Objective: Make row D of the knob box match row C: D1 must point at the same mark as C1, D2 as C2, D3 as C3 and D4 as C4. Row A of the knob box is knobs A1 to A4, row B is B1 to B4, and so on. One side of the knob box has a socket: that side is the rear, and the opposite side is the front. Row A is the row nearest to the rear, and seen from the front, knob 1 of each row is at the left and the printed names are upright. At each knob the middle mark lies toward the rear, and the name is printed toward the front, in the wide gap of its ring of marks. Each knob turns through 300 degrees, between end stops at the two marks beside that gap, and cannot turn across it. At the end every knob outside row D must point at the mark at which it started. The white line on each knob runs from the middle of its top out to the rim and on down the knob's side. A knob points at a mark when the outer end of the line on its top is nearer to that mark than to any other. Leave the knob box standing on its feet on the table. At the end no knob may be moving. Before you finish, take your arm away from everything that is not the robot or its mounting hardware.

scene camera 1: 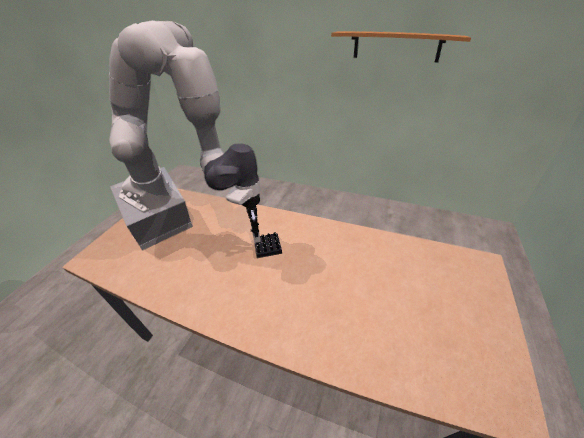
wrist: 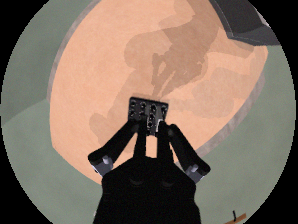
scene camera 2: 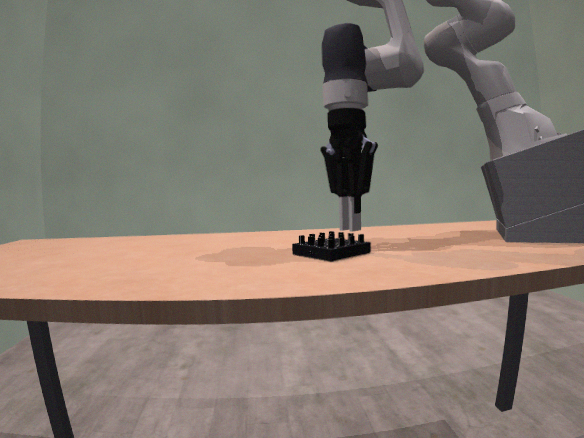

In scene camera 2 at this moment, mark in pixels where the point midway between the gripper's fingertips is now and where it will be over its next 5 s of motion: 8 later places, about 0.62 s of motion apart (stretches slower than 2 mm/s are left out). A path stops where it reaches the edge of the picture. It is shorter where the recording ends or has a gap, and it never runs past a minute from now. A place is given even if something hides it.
My gripper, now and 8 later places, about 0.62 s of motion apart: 350,230; 352,236; 351,237; 348,230; 348,217; 353,219; 357,220; 360,220; 363,219
